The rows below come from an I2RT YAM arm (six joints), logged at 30 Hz.
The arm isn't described. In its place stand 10 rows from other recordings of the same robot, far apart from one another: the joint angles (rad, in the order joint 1, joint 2, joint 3, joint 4, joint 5, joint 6), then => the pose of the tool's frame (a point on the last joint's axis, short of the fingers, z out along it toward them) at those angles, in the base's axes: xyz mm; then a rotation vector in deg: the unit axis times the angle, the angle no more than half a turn.
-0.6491 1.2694 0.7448 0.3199 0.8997 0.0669 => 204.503, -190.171, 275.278, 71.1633, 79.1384, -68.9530
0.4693 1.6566 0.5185 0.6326 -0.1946 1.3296 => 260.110, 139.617, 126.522, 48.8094, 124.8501, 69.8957
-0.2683 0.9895 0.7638 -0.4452 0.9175 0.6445 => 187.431, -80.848, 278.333, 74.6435, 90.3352, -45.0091
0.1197 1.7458 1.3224 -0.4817 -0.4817 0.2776 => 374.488, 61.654, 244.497, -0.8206, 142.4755, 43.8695
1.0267 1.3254 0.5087 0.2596 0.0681 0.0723 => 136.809, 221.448, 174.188, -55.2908, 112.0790, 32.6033
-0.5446 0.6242 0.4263 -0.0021 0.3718 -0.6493 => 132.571, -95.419, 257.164, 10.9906, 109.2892, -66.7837
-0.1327 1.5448 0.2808 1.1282 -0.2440 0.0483 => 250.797, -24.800, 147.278, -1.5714, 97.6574, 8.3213
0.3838 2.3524 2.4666 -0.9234 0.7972 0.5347 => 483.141, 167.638, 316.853, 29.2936, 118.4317, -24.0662
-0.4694 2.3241 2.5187 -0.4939 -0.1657 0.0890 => 478.562, -236.148, 380.143, 23.1384, 104.4546, -6.1906
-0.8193 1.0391 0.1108 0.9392 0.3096 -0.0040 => 121.037, -145.422, 182.037, 49.9480, 78.9439, -50.5234
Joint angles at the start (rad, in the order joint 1, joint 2, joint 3, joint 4, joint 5, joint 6): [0.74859, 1.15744, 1.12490, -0.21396, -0.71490, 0.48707]
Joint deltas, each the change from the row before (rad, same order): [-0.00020, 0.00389, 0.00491, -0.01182, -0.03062, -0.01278]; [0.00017, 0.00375, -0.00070, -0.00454, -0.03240, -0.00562]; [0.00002, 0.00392, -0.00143, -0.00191, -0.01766, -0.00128]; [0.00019, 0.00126, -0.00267, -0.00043, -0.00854, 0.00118]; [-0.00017, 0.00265, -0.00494, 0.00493, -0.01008, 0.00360]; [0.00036, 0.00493, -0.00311, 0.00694, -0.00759, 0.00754]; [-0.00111, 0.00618, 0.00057, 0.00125, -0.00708, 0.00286]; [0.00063, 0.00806, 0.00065, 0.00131, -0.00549, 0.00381]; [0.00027, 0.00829, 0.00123, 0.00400, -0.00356, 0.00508]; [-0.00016, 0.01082, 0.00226, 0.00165, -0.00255, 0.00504]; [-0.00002, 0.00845, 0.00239, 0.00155, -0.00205, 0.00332]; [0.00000, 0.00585, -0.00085, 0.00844, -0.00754, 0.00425]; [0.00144, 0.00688, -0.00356, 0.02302, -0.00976, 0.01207]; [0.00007, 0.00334, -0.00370, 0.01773, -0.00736, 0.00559]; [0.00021, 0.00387, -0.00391, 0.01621, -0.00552, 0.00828]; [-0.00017, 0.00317, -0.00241, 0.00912, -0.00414, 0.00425]
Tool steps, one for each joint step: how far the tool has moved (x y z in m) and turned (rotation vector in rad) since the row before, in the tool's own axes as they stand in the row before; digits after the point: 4 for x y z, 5 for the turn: [0.0005, 0.0004, 0.0005, -0.02327, 0.02117, -0.00554]; [0.0013, -0.0003, 0.0009, -0.02604, 0.02061, 0.00055]; [0.0010, -0.0009, 0.0010, -0.01346, 0.01255, 0.00386]; [0.0009, -0.0006, 0.0005, -0.00640, 0.00668, 0.00427]; [0.0011, -0.0013, 0.0009, -0.00802, 0.00610, 0.00556]; [0.0005, -0.0014, 0.0014, -0.00668, 0.00437, 0.00827]; [0.0000, -0.0015, 0.0011, -0.00407, 0.00520, 0.00627]; [0.0001, -0.0018, 0.0018, -0.00342, 0.00659, 0.00820]; [-0.0003, -0.0017, 0.0017, -0.00238, 0.00366, 0.00730]; [-0.0003, -0.0024, 0.0021, 0.00006, 0.00517, 0.01021]; [-0.0004, -0.0017, 0.0016, -0.00035, 0.00361, 0.00669]; [-0.0002, -0.0012, 0.0013, -0.00716, 0.00262, 0.00295]; [-0.0006, -0.0012, 0.0020, -0.01359, -0.00149, 0.00230]; [-0.0003, -0.0007, 0.0009, -0.00989, -0.00234, -0.00255]; [-0.0001, -0.0010, 0.0011, -0.00766, -0.00179, 0.00180]; [0.0000, -0.0010, 0.0007, -0.00460, 0.00003, 0.00156]
